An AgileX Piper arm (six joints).
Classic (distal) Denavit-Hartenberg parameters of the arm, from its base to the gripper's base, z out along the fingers. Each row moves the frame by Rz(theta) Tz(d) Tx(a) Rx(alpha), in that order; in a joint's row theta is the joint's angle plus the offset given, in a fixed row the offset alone. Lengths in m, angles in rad.
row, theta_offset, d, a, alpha
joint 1, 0.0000, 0.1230, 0.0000, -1.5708
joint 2, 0.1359, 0.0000, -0.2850, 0.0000
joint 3, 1.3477, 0.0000, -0.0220, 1.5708
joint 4, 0.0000, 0.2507, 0.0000, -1.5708
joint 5, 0.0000, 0.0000, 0.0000, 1.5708
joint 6, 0.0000, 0.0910, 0.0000, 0.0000
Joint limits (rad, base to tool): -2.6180..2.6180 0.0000..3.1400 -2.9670..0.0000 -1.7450..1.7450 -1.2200..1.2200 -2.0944..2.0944
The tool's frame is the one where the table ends.
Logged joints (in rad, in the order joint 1, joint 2, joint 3, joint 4, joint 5, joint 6), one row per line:
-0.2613 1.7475 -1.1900 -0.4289 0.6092 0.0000
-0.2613 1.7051 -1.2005 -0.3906 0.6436 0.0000
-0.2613 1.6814 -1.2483 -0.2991 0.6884 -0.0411
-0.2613 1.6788 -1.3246 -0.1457 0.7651 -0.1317
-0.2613 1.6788 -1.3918 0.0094 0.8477 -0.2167
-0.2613 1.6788 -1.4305 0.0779 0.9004 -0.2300
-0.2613 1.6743 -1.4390 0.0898 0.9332 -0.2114
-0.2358 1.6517 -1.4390 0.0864 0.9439 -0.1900
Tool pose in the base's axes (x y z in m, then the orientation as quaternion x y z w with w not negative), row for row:
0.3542 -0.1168 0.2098 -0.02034 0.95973 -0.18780 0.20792
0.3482 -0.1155 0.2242 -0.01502 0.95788 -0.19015 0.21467
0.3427 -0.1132 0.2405 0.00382 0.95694 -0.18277 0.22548
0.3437 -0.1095 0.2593 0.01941 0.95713 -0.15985 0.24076
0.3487 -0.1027 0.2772 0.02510 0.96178 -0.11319 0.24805
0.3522 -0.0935 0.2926 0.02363 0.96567 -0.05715 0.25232
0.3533 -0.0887 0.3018 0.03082 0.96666 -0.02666 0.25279
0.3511 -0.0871 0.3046 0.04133 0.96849 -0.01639 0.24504
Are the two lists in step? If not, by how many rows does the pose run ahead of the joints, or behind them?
The pose runs 1 row behind the joints: the pose in row i belongs to the joints in row i - 1.
